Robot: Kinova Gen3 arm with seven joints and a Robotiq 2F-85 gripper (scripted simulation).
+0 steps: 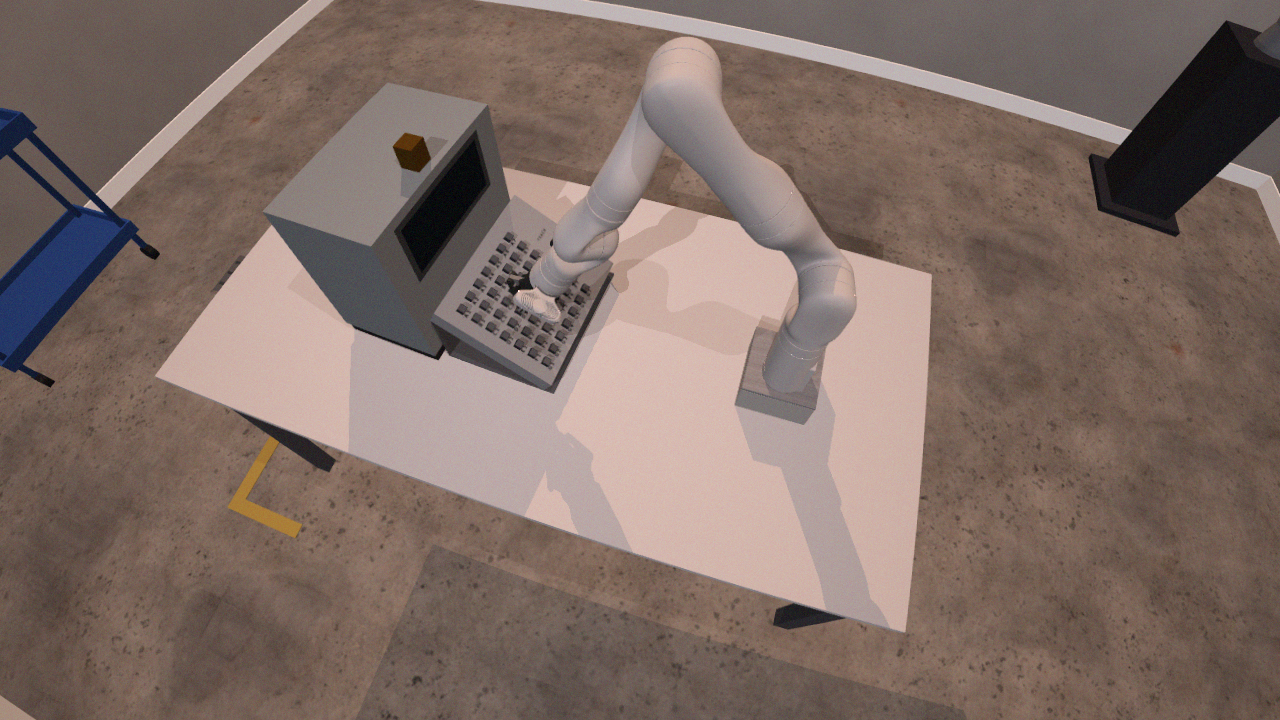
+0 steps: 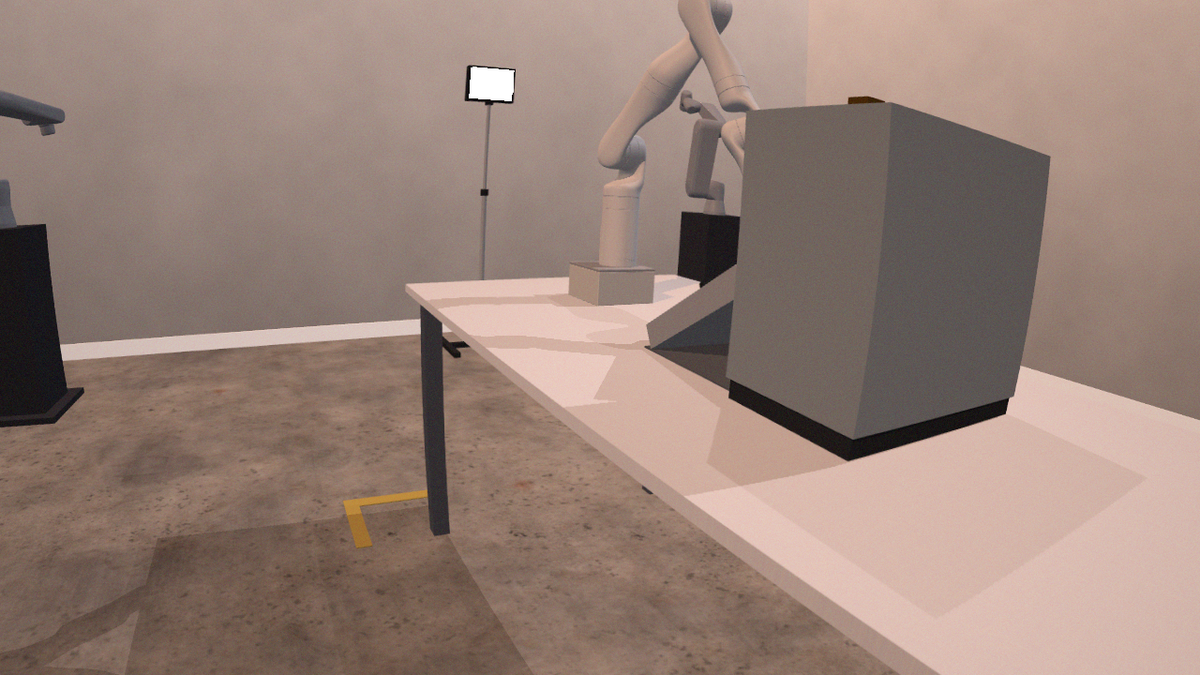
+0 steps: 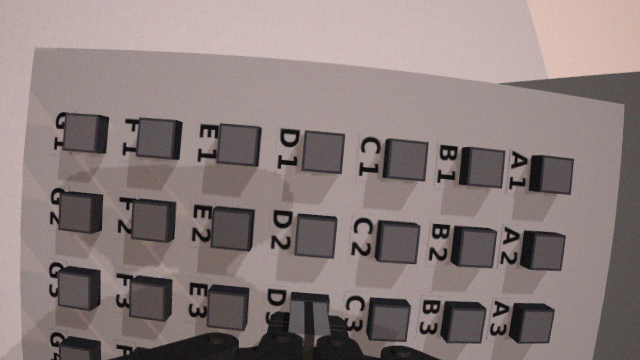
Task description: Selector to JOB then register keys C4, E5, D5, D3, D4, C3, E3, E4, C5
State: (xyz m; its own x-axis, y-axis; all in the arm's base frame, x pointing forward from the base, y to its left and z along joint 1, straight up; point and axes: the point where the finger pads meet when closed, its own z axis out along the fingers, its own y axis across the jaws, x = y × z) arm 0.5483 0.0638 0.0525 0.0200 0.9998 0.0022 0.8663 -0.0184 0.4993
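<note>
The key D3 lies 3 cm below my hand and 2 cm ahead of it. Also, from my hand: key (4 cm ahead, 3 cm to the right, 1 cm below); then key C3 (5 cm ahead, 1 cm below); then key E3 (4 cm below, 1 cm behind).
</note>
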